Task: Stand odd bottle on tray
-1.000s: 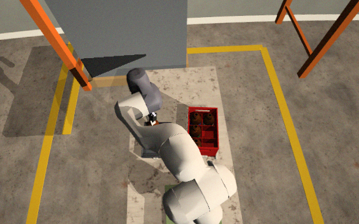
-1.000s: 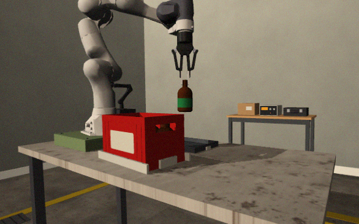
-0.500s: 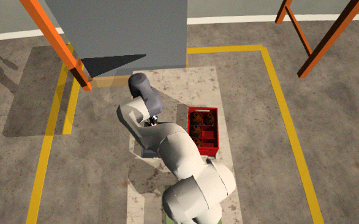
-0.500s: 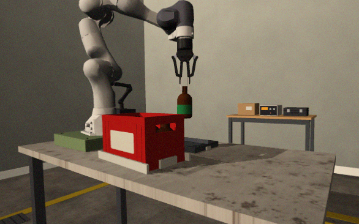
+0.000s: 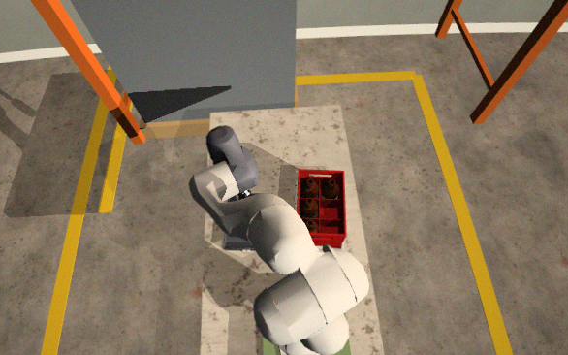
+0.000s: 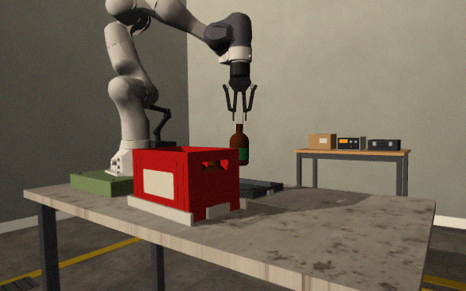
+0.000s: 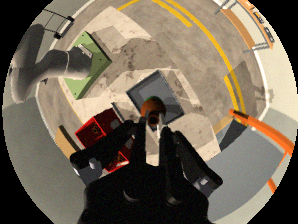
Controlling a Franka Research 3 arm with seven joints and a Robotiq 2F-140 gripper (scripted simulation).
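The brown bottle is 90 mm below my hand. The rest, counted from my hand: dark tray (250 mm below); then red crate (300 mm to the right, 180 mm below, 20 mm ahead).
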